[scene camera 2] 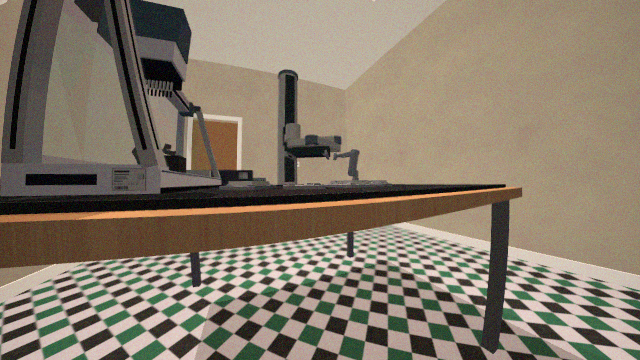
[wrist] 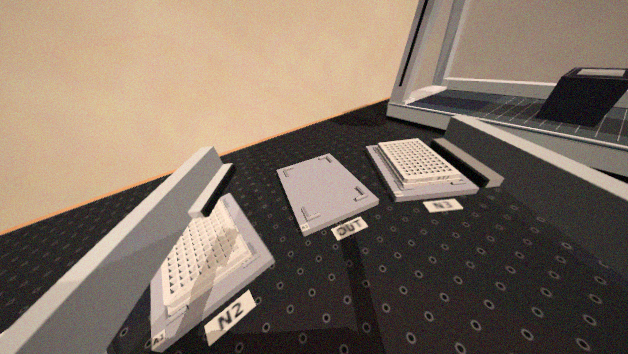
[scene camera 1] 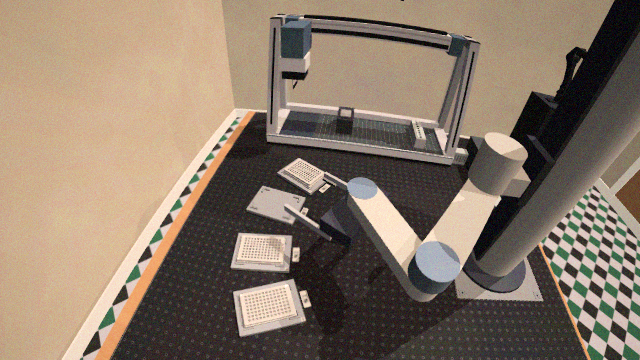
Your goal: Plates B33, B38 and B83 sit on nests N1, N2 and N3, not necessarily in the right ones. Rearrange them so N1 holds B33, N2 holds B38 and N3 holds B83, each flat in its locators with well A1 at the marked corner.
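Observation:
My gripper is open and empty. Its spread fingers are above the bench near the OUT nest and N3. The OUT nest is bare, with its corner locators showing. A white well plate lies on nest N3, beside one fingertip in the wrist view. Another white plate lies on nest N2. A third plate lies on the nearest nest in scene camera 1. Plate names are unreadable.
A gantry machine stands at the back of the dark bench. The arm's column stands at the right in scene camera 1. A tan wall rises beyond the bench's left edge.

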